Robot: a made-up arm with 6 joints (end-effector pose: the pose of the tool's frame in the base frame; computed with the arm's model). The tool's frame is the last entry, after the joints.
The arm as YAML. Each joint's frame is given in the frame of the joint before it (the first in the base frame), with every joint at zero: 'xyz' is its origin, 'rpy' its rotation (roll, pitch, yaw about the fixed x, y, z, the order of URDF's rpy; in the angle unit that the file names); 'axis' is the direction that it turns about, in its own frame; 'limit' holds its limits. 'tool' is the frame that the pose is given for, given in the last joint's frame.
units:
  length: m
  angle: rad
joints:
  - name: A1
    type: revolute
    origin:
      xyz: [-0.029, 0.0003, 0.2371]
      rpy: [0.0, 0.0, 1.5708]
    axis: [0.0, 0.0, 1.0]
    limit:
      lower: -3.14
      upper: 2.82
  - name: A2
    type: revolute
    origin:
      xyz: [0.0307, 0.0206, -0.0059]
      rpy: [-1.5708, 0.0, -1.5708]
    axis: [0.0, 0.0, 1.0]
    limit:
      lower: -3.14
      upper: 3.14
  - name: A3
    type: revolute
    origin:
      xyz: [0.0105, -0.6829, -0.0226]
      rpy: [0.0, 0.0, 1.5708]
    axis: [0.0, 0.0, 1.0]
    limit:
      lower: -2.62
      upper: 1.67
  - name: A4
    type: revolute
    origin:
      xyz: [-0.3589, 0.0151, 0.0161]
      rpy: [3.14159, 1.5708, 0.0]
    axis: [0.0, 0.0, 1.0]
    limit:
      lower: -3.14
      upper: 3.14
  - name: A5
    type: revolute
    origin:
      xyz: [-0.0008, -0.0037, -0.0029]
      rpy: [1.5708, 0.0, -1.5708]
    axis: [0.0, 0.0, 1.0]
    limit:
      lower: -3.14
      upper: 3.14
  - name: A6
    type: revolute
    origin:
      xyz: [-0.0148, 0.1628, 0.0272]
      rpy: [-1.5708, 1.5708, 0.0]
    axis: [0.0, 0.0, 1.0]
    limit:
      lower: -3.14
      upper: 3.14
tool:
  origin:
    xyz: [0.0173, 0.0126, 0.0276]
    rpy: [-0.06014, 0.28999, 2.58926]
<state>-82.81 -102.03 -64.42 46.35 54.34 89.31</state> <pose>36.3 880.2 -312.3 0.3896 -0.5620 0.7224 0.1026</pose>
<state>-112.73 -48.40 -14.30 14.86 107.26 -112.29</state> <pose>336.6 633.6 968.3 0.0661 0.2011 0.4303 -0.8775</pose>
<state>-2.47 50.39 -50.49 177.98 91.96 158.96</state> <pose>278.6 -30.9 998.4 0.7473 -0.3050 -0.5735 0.1398</pose>
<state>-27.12 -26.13 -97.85 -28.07 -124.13 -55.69</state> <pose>-367.1 296.0 575.5 0.4694 0.1731 0.8478 0.1761</pose>
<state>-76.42 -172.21 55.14 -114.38 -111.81 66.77</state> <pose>47.2 481.8 -504.5 0.1217 -0.3666 0.1019 -0.9167</pose>
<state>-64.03 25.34 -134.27 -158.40 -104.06 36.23</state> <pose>-4.3 124.9 898.8 0.2149 -0.0347 -0.0143 -0.9759</pose>
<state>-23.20 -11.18 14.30 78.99 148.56 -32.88</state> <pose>-114.6 152.3 1088.4 0.0402 -0.2716 0.9439 0.1837</pose>
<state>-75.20 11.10 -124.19 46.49 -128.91 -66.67</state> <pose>-119.9 26.7 687.4 0.0066 0.4723 0.7094 -0.5231</pose>
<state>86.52 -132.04 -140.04 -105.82 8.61 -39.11</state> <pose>-14.2 5.8 -179.5 0.6908 -0.6798 0.2018 -0.1412</pose>
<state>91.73 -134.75 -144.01 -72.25 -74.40 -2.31</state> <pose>-224.7 -99.9 -116.7 0.3384 -0.6748 -0.0993 0.6482</pose>
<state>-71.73 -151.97 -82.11 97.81 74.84 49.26</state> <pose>165.4 76.2 -530.1 0.2556 -0.5613 0.3852 -0.6864</pose>
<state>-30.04 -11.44 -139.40 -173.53 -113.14 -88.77</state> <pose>-381.7 238.1 738.5 0.4838 -0.4493 0.0915 0.7455</pose>
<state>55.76 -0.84 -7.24 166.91 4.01 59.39</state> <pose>-124.6 -130.8 1442.9 0.9799 0.0859 0.0963 -0.1518</pose>
